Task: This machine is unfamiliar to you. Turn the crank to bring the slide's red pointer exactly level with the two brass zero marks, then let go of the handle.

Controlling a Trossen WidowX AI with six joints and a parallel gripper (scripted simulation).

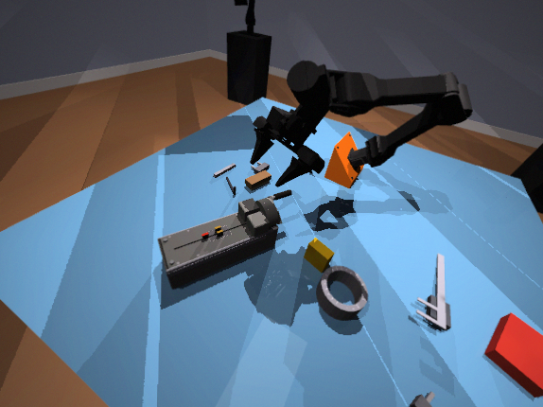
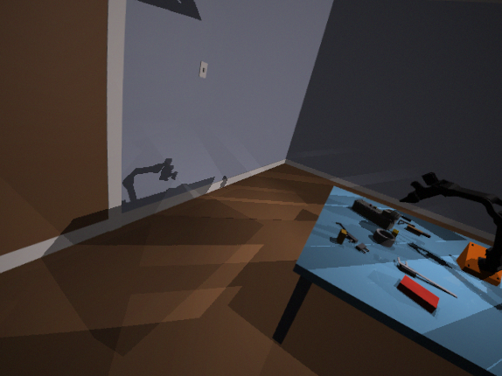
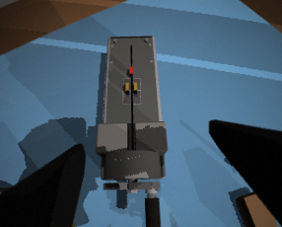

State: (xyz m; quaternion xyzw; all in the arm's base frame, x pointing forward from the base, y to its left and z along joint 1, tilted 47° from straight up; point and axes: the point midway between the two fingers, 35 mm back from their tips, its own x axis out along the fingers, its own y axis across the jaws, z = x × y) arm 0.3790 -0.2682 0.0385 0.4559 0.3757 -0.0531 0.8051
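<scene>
My gripper tip is now 60 mm past the dark crank handle, 30 mm to the right of it and 90 mm above it. From my gripper tip the other things lie so: yellow block: 10 mm ahead, 180 mm to the left, 170 mm below; then red pointer: 130 mm ahead, 70 mm to the right, 120 mm below; then brown block: 190 mm behind, 100 mm to the right, 190 mm below.
</scene>
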